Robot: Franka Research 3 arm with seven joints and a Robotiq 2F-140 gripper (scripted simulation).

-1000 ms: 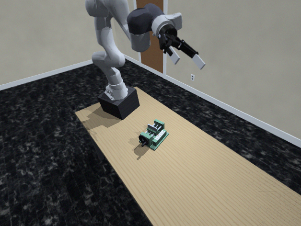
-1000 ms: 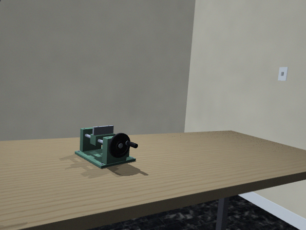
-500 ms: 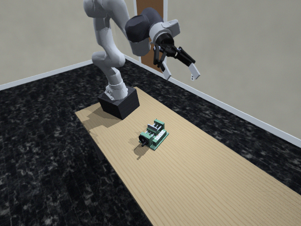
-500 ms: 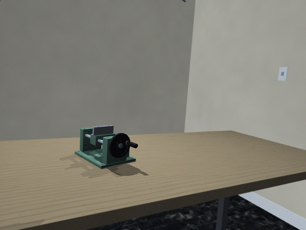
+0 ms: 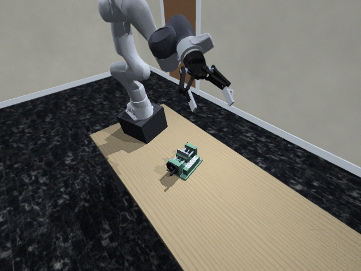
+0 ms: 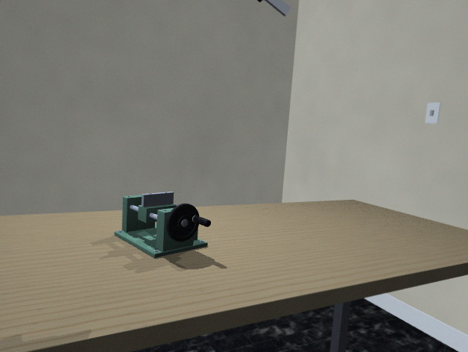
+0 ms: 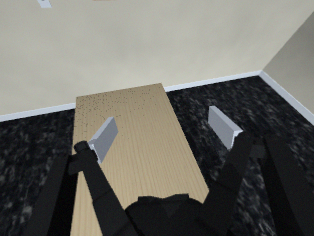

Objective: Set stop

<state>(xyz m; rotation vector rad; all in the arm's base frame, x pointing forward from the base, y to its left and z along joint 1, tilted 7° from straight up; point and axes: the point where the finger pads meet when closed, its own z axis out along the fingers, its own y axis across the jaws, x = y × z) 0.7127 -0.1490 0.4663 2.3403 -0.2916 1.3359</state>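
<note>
The black handwheel is 250 mm behind my hand, 10 mm to the left of it and 550 mm below it. The rest, counted from my hand: stop block: 270 mm behind, 140 mm to the left, 530 mm below.
</note>
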